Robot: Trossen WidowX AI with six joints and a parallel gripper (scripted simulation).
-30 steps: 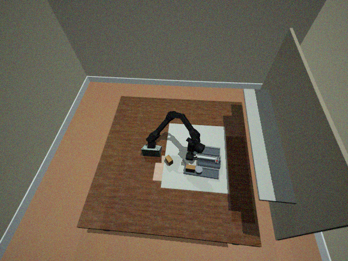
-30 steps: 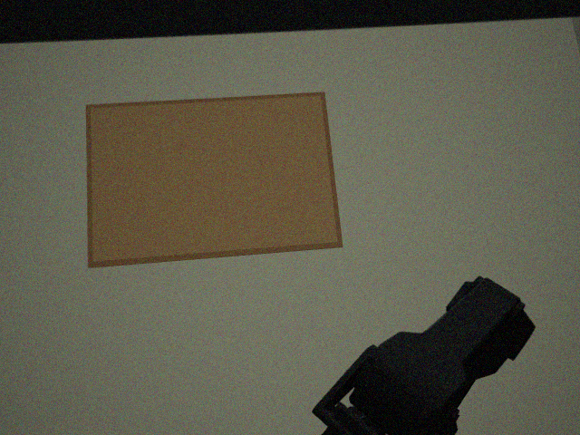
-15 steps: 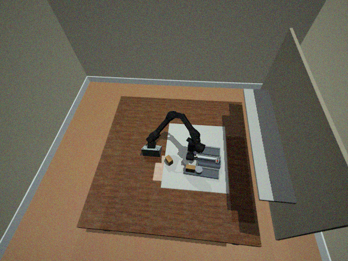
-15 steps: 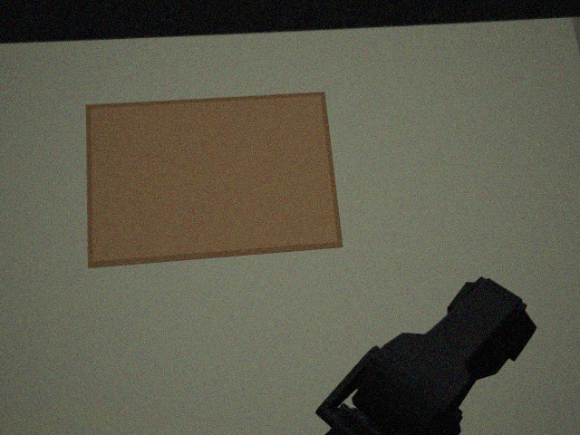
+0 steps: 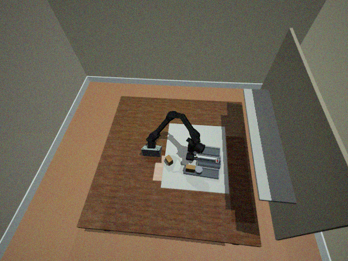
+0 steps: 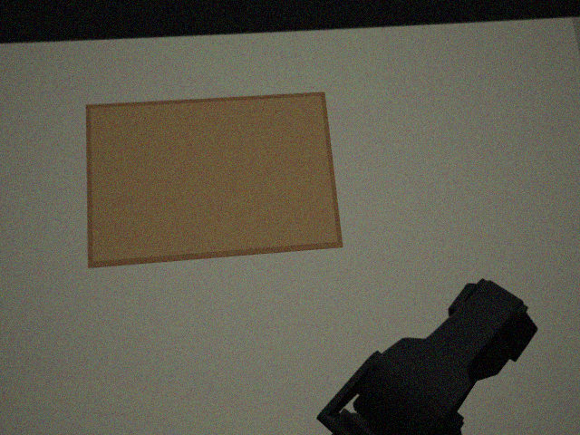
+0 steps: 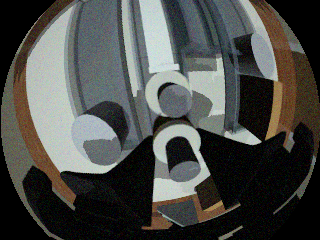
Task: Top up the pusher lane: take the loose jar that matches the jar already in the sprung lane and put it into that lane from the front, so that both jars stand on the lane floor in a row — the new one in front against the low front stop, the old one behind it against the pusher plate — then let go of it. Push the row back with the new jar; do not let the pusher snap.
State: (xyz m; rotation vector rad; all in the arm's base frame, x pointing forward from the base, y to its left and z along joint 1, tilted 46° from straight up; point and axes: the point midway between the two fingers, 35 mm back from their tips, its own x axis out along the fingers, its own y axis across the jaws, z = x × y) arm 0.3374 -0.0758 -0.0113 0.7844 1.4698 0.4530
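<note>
Right now my gripper tip is 13 cm to the left of the orange box, 1 cm past it and 1 cm above it.
</note>
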